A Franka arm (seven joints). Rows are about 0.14 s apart.
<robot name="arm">
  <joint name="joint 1" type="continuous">
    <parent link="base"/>
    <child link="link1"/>
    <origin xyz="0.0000 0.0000 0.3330" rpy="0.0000 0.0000 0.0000"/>
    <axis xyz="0 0 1"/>
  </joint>
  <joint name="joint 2" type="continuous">
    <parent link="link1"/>
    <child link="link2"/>
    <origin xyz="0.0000 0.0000 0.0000" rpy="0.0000 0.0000 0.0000"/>
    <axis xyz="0 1 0"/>
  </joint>
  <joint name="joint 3" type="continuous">
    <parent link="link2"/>
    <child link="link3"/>
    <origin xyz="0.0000 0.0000 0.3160" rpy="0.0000 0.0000 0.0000"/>
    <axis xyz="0 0 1"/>
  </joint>
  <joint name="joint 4" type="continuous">
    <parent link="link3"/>
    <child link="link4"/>
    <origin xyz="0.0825 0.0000 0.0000" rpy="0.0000 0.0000 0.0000"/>
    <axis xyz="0 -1 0"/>
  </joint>
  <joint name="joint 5" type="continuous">
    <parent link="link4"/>
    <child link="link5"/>
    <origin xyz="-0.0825 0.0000 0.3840" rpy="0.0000 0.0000 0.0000"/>
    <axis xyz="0 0 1"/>
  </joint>
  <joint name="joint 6" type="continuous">
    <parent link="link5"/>
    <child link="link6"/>
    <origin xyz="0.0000 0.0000 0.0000" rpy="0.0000 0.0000 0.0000"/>
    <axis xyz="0 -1 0"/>
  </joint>
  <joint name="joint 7" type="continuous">
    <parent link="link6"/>
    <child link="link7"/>
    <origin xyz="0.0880 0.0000 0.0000" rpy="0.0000 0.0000 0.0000"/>
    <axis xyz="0 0 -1"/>
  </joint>
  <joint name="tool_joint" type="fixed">
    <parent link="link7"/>
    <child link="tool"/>
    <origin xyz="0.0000 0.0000 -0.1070" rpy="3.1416 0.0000 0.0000"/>
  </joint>
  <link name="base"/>
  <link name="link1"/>
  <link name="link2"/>
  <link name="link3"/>
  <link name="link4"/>
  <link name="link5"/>
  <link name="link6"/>
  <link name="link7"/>
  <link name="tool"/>
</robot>
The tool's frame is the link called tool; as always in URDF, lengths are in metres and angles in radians. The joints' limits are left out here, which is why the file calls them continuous.
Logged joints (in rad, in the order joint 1, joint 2, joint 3, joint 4, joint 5, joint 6, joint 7), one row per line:
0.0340 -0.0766 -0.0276 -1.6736 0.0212 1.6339 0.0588
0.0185 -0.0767 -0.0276 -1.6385 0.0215 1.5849 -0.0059
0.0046 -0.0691 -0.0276 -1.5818 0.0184 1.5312 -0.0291
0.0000 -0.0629 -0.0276 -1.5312 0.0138 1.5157 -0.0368
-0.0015 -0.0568 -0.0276 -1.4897 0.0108 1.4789 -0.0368
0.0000 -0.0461 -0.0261 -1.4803 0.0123 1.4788 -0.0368
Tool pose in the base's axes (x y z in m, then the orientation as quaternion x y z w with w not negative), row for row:
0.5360 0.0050 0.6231 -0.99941 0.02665 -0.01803 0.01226
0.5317 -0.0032 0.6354 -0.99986 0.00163 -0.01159 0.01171
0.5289 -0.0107 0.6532 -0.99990 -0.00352 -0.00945 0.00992
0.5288 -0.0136 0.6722 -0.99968 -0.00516 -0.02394 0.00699
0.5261 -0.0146 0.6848 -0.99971 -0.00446 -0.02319 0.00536
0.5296 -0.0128 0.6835 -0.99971 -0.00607 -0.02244 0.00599
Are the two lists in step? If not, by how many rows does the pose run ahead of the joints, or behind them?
They are in step.
